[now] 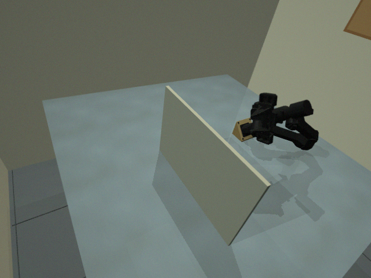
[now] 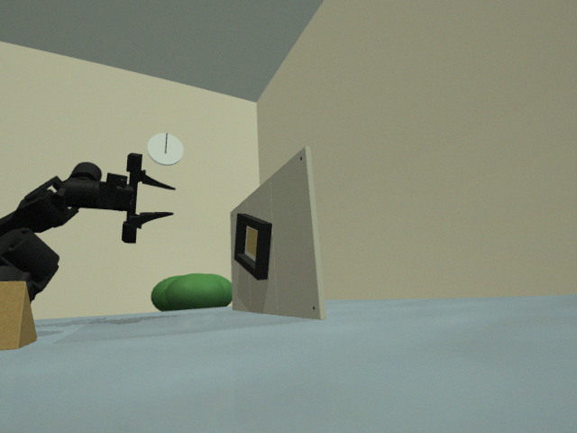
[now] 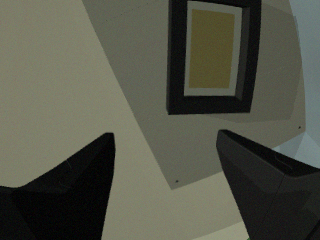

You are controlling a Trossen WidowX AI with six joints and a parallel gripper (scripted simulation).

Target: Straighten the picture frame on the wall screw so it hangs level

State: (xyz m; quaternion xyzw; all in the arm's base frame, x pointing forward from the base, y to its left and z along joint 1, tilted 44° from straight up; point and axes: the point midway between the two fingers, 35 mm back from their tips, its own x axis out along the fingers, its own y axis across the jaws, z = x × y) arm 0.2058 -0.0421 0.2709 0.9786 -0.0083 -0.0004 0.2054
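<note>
My gripper tip is 190 mm short of the picture frame and 90 mm above it. The rest, counted from my gripper tip: wall panel 200 mm ahead, 100 mm below, 10 mm to the right.
</note>
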